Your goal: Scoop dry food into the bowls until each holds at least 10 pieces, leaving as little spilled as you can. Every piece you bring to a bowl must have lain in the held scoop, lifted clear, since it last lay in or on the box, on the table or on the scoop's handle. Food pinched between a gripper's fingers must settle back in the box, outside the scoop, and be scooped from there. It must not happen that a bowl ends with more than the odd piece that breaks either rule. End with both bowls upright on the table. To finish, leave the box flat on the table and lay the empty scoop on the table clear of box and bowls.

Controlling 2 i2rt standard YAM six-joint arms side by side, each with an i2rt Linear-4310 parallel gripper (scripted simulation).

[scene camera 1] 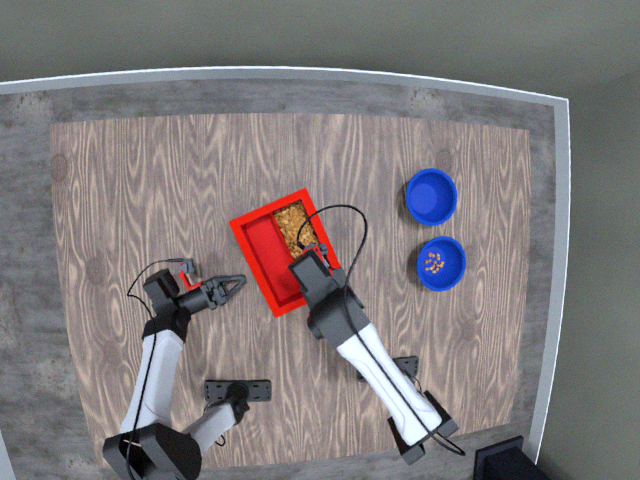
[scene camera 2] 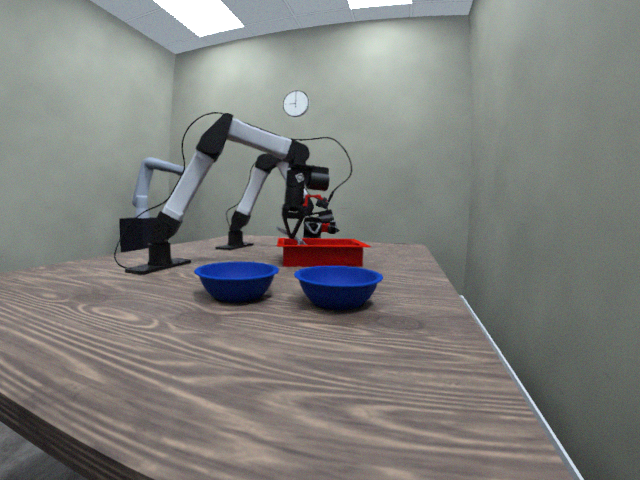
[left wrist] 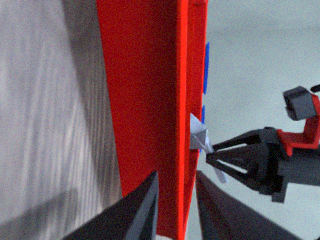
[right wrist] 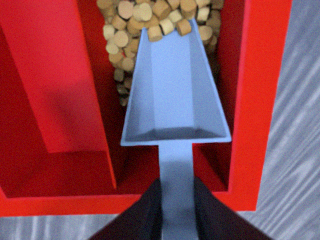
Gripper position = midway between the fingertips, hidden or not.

Note:
In view: the left gripper (scene camera 1: 245, 277), the right gripper (scene camera 2: 291, 238), a red box (scene camera 1: 257, 233), a blue bowl (scene camera 2: 332, 287) and a blue bowl (scene camera 2: 225, 281).
The red box shows as well in scene camera 2 (scene camera 2: 318, 252), in the left wrist view (left wrist: 154, 64) and in the right wrist view (right wrist: 69, 160). The left gripper shows as well in the left wrist view (left wrist: 176, 178). The right gripper is seen too in the left wrist view (left wrist: 206, 154) and in the right wrist view (right wrist: 177, 185).

